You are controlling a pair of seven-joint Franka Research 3 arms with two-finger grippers.
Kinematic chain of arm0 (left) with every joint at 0, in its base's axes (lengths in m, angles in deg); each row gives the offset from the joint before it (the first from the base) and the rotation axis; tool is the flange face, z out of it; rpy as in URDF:
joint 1: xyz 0 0 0.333 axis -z
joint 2: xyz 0 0 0 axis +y
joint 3: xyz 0 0 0.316 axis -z
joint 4: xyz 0.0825 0 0 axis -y
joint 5: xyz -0.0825 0 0.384 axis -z
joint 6: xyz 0 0 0 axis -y
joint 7: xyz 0.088 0 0 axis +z
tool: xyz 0 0 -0.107 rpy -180 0 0
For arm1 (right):
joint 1: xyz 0 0 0.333 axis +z
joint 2: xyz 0 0 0 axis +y
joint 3: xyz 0 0 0.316 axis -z
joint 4: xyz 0.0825 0 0 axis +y
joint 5: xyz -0.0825 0 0.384 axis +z
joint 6: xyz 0 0 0 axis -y
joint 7: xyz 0.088 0 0 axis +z
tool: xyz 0 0 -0.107 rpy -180 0 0
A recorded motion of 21 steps. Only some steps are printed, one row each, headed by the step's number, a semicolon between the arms.
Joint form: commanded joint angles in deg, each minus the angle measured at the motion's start. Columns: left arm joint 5, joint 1, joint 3, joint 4, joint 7, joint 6, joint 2; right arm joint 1, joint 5, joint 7, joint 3, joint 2, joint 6, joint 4.
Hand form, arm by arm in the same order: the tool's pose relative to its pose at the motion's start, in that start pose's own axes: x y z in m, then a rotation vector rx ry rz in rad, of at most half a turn. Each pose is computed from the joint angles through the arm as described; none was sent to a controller.
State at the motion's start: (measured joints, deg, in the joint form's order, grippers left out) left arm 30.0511 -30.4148 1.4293 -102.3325 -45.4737 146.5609 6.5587; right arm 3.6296 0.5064 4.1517 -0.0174 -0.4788 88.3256 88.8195
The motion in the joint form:
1: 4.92 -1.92 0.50 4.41 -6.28 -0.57 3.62; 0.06 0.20 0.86 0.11 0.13 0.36 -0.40
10: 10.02 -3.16 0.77 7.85 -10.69 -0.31 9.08; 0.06 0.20 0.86 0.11 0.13 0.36 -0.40
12: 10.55 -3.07 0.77 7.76 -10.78 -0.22 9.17; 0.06 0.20 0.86 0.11 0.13 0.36 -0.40
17: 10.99 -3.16 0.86 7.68 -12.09 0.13 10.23; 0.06 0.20 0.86 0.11 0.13 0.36 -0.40
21: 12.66 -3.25 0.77 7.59 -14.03 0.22 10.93; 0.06 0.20 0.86 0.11 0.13 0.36 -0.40
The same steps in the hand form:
1: 0.0049 -0.0240 0.0091 -0.0184 0.0423 0.0225; 0.0014 0.0002 -0.0026 0.0026 0.0112 -0.0143
10: -0.0073 -0.0467 0.0440 -0.0464 0.0557 -0.0009; 0.0014 0.0002 -0.0026 0.0026 0.0112 -0.0143
12: -0.0082 -0.0460 0.0456 -0.0503 0.0580 -0.0071; 0.0014 0.0002 -0.0026 0.0026 0.0112 -0.0143
17: -0.0153 -0.0480 0.0567 -0.0545 0.0483 0.0017; 0.0014 0.0002 -0.0026 0.0026 0.0112 -0.0143
21: -0.0216 -0.0509 0.0638 -0.0638 0.0510 0.0041; 0.0014 0.0002 -0.0026 0.0026 0.0112 -0.0143

